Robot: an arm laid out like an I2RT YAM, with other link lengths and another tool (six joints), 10 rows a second.
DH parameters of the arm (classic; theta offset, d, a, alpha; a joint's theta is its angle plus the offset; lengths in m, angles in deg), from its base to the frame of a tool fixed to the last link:
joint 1: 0 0.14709 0.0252 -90
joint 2: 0 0 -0.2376 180
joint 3: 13.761 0 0.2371 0
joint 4: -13.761 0.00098 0.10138 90
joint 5: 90 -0.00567 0 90
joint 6: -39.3 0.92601 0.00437 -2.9
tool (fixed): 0 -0.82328 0 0
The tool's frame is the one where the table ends.
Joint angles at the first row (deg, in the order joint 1, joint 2, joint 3, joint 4, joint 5, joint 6):
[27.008 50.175 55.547 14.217 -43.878 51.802]
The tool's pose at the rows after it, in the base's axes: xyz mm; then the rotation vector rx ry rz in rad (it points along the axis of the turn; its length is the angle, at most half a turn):
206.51, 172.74, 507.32, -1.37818, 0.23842, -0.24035
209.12, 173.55, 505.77, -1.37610, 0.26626, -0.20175
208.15, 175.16, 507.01, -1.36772, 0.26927, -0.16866
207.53, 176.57, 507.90, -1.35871, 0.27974, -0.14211
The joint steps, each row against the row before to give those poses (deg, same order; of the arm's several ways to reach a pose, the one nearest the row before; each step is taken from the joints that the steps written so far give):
[0.090 0.387 0.000 -1.196 0.584 1.618]
[0.147 0.226 -0.001 -0.129 0.031 2.218]
[0.508 0.174 0.001 0.797 -0.286 1.872]
[0.605 0.049 -0.006 0.442 0.317 1.643]

